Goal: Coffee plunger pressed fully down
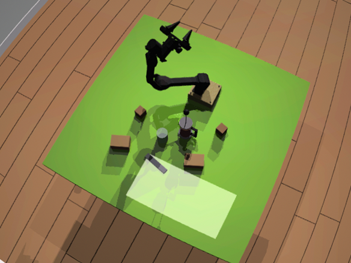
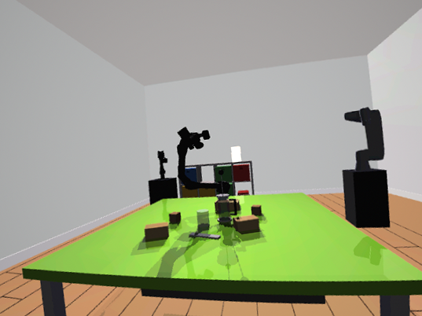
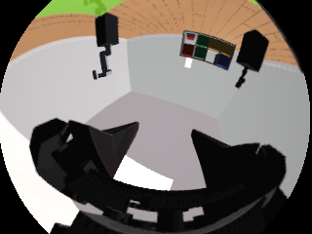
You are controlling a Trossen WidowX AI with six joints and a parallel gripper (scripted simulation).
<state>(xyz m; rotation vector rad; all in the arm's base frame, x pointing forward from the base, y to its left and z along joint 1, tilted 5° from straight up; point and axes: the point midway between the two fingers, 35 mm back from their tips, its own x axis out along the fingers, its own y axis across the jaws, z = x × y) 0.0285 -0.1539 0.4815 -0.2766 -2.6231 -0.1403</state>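
The coffee press lies 30 cm ahead of my gripper tip, 20 cm to the left of it and 42 cm below it.
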